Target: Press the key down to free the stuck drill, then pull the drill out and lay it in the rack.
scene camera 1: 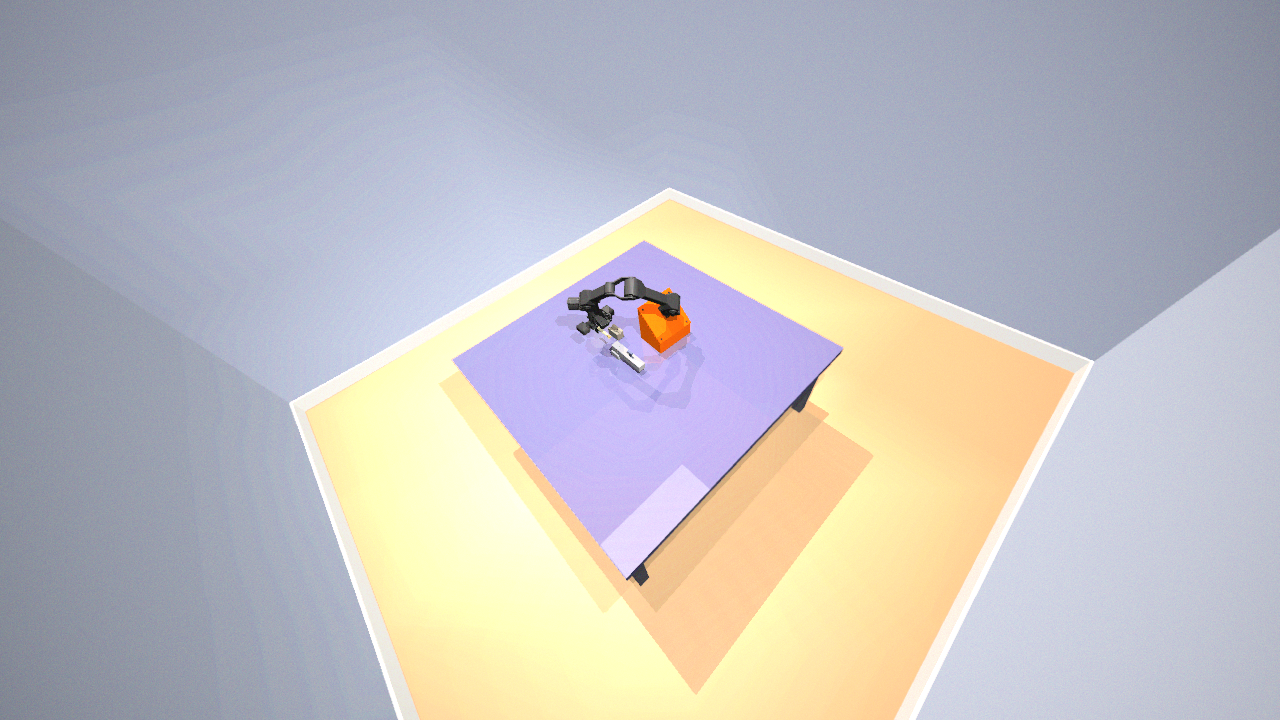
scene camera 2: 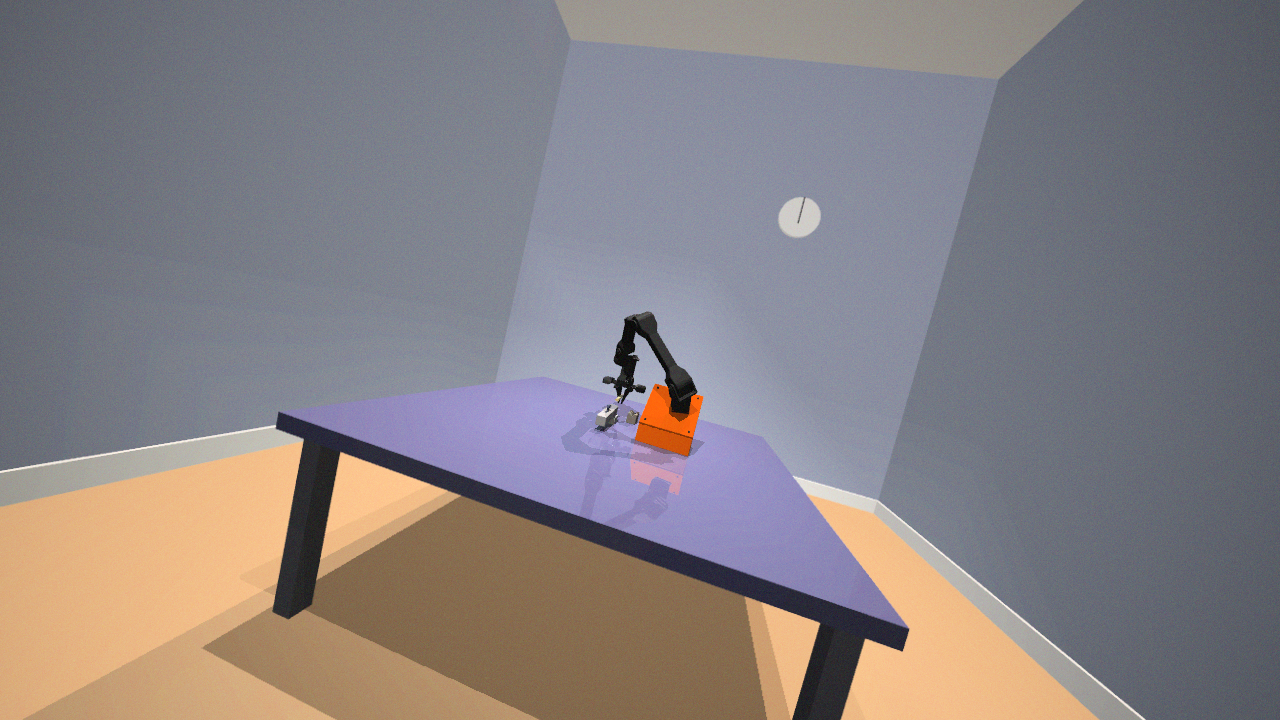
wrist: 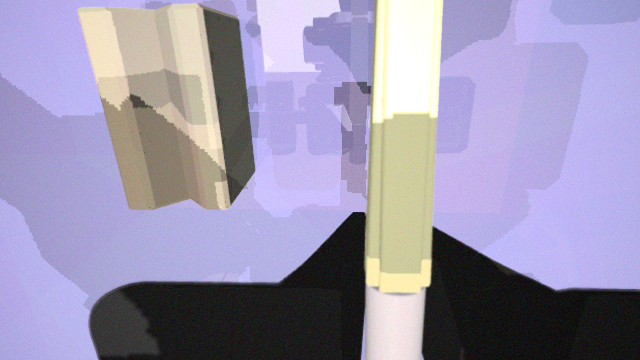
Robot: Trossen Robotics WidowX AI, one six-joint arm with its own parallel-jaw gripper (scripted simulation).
Observation:
My gripper holds a drill. Further things: a rack.

